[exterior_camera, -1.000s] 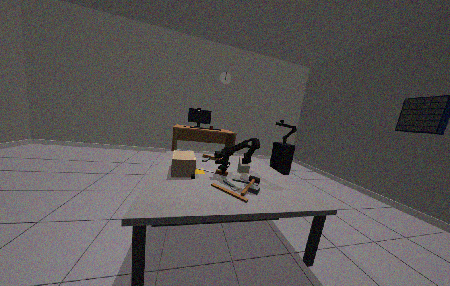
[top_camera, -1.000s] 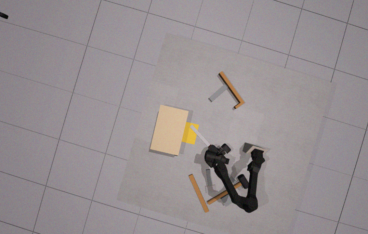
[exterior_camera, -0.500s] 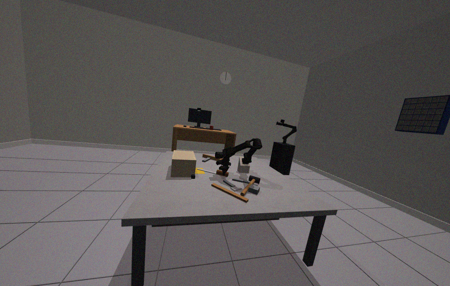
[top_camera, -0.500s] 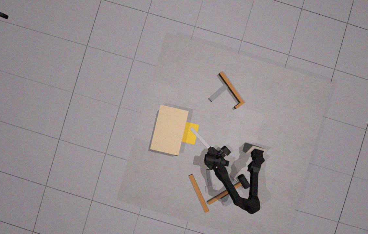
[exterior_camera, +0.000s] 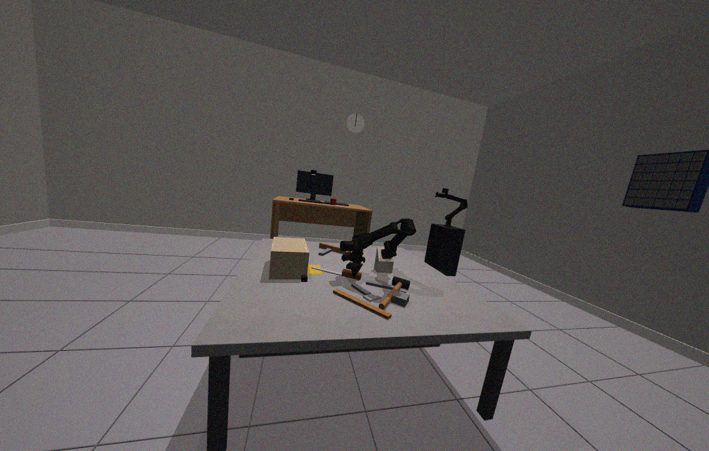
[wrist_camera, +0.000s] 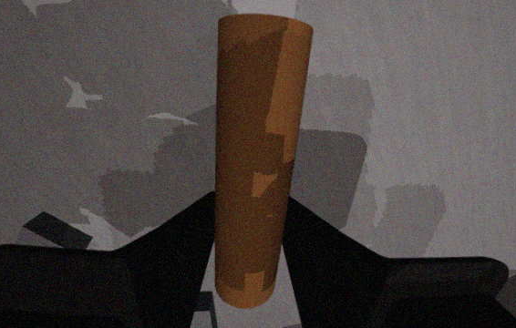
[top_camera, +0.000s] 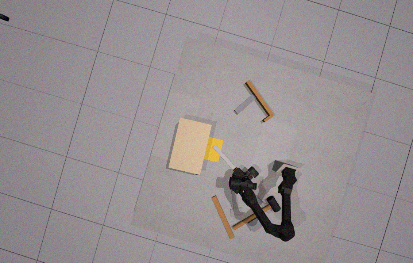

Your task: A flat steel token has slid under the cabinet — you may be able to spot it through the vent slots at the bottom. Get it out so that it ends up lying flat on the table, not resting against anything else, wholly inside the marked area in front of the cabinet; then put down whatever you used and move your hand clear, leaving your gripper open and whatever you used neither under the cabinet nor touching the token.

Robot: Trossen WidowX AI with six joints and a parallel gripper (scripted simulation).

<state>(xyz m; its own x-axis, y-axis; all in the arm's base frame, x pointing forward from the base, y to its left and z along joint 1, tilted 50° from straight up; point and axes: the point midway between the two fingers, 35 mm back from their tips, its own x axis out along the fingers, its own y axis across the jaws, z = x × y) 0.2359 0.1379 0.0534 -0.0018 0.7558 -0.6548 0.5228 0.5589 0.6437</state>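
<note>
Now: the grey l-shaped bracket 10 mm behind my gripper tip and 200 mm to the left of it. The rest, counted from my gripper tip: grey block: 160 mm behind, 270 mm to the left, 10 mm above; then wooden stick: 50 mm ahead, 290 mm to the left; then grey steel token: 340 mm ahead, 80 mm to the right.
</note>
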